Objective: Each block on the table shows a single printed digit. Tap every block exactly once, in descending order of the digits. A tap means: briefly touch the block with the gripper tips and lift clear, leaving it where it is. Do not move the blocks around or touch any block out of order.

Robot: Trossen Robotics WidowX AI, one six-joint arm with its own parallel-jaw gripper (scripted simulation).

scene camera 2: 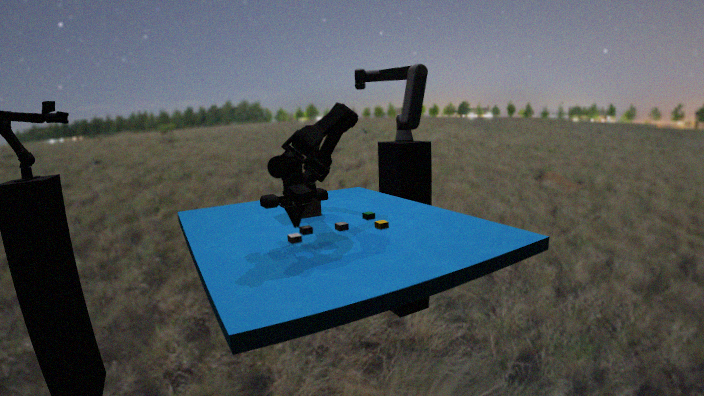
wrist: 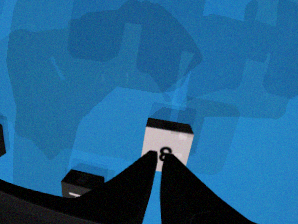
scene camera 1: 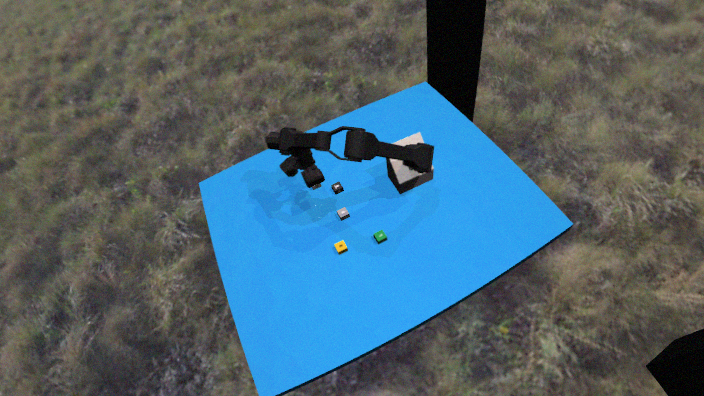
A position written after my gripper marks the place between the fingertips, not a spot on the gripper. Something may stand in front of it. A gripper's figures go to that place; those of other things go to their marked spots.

Scene:
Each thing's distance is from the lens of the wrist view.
my gripper (wrist: pixel 159 159): 10 cm
white block (wrist: pixel 161 136): 12 cm

